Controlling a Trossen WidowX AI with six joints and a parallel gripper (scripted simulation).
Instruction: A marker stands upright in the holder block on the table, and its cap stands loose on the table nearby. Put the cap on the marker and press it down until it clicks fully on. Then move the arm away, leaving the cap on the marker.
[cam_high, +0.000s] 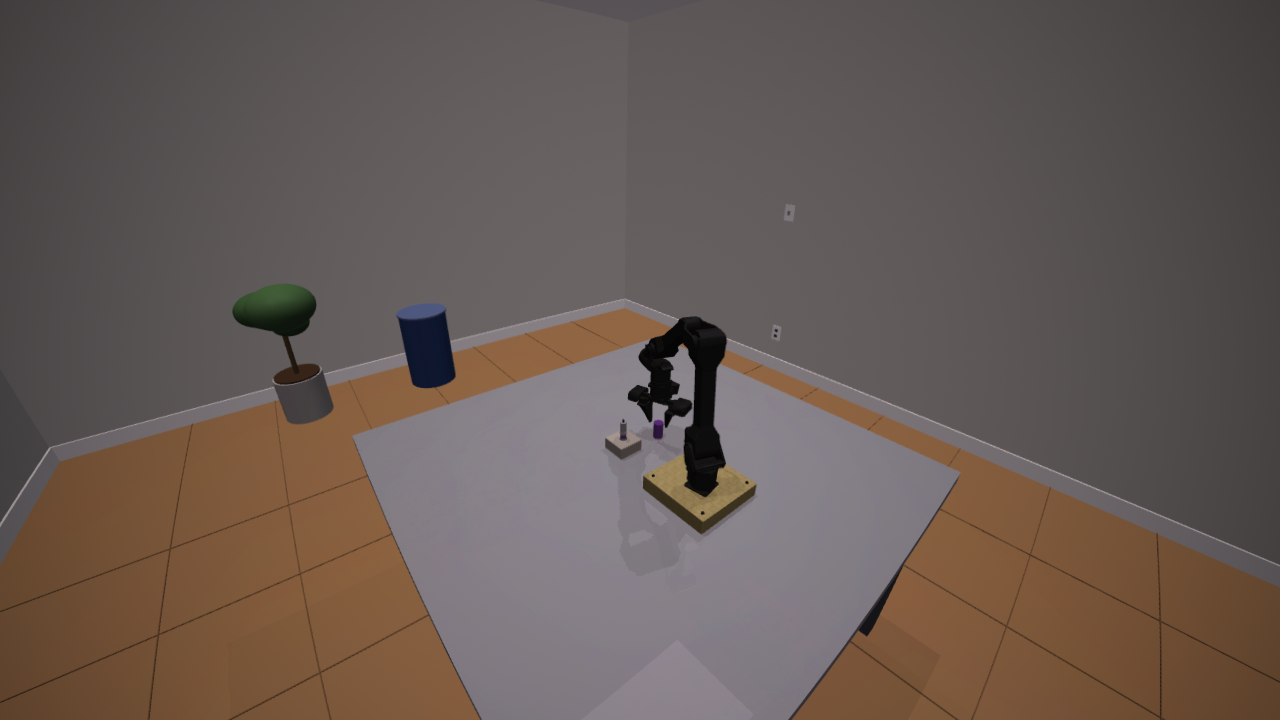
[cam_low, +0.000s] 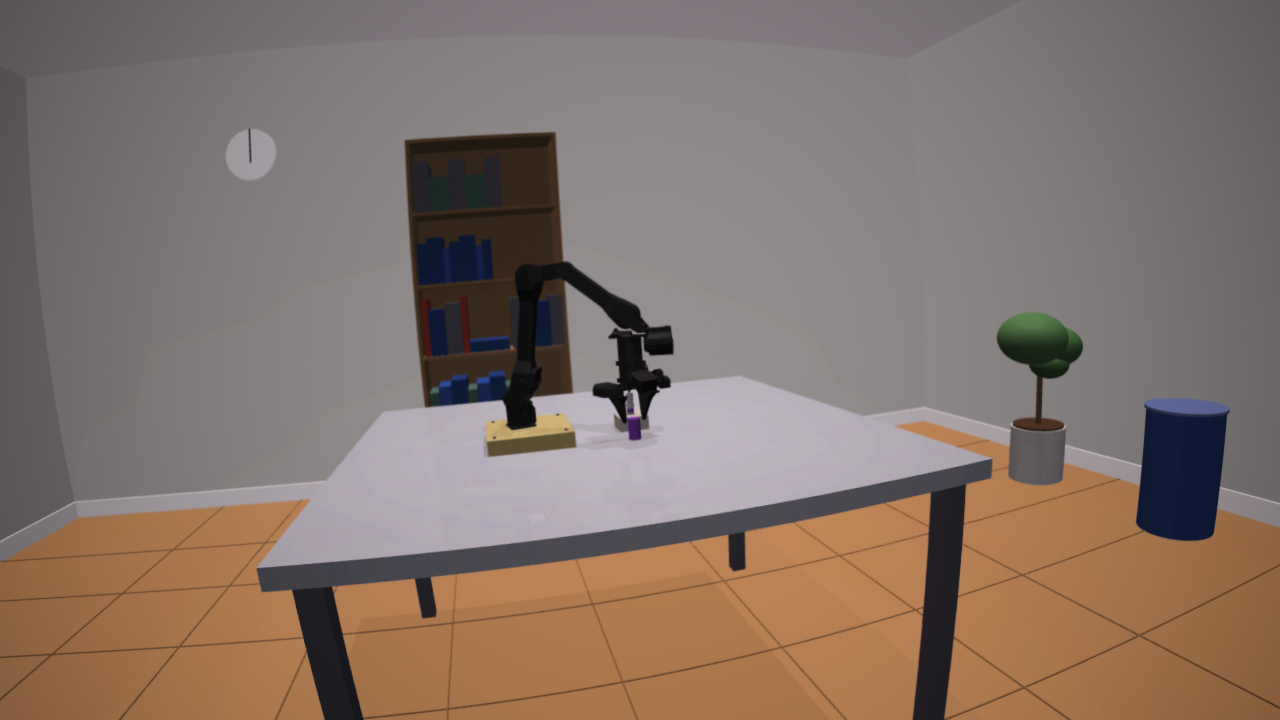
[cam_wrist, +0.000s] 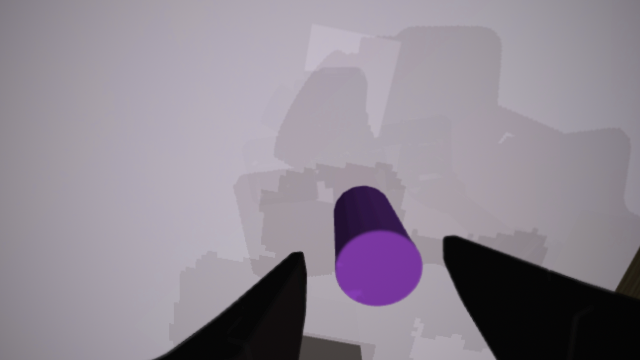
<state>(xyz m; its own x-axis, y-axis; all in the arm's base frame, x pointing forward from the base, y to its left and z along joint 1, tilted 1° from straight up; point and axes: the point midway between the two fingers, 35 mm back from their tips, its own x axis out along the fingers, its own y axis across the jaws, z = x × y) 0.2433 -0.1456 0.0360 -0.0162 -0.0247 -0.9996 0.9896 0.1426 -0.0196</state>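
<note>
My gripper tip is 2 cm above the purple cap.
</note>
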